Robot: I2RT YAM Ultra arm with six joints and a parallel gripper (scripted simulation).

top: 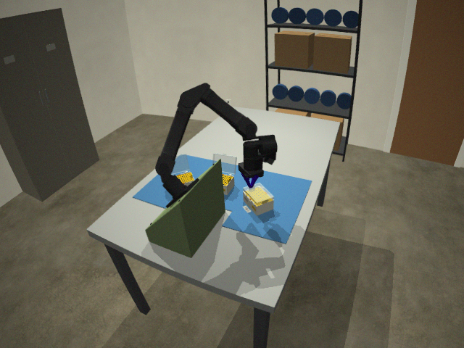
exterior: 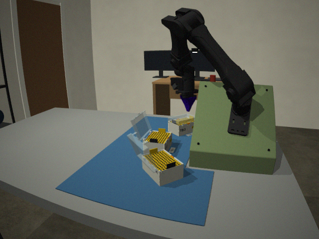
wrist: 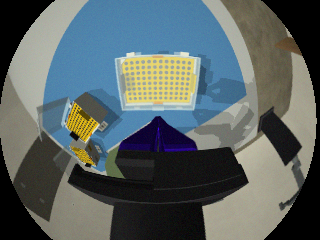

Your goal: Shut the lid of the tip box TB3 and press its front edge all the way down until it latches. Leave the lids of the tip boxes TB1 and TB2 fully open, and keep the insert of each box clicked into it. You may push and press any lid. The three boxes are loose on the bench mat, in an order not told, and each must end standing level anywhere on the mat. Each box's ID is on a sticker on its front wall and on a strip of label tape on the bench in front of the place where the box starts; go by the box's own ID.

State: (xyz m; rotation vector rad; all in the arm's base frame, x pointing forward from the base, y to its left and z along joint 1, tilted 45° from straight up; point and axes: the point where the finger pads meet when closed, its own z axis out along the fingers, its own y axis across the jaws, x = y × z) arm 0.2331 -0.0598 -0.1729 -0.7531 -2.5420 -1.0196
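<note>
Now: the tip box 7 cm below my hand, 3 cm ahead of it and 2 cm to the right of it. Round my hand: lid 21 cm to the left, 13 cm ahead, 2 cm below.
</note>
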